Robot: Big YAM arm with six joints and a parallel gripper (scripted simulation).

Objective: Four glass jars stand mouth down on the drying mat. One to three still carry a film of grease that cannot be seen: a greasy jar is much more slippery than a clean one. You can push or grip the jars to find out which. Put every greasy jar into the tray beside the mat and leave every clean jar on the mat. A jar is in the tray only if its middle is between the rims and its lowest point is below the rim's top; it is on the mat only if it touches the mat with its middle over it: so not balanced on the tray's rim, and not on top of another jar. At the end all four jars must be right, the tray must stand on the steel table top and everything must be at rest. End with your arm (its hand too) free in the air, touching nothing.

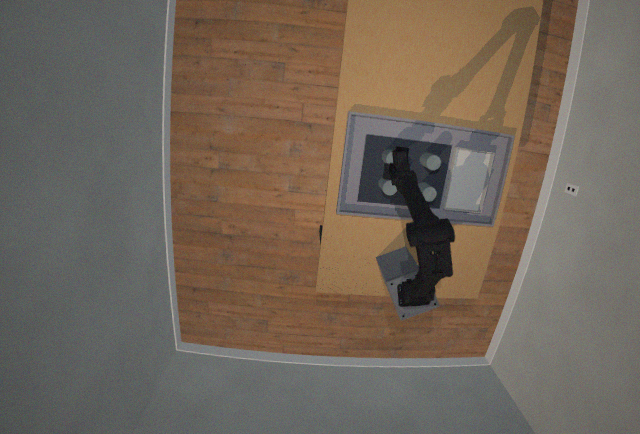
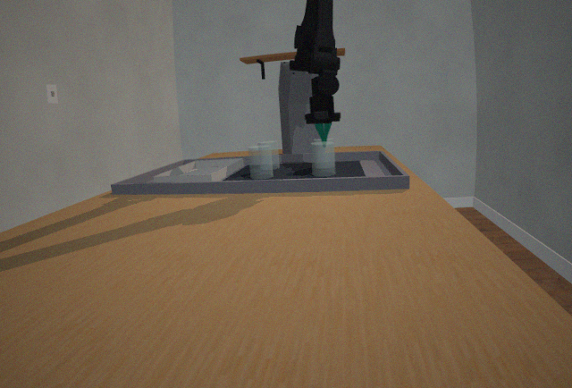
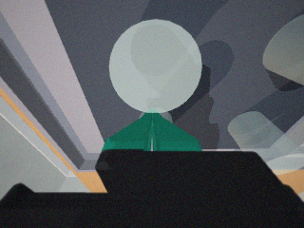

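My gripper is now 4 cm past the dark drying mat, 9 cm to the left of it and 8 cm above it. Round my hand: pale tray 8 cm behind, 40 cm to the right, 8 cm below; then rimmed steel table top 4 cm behind, 20 cm to the right, 9 cm below.
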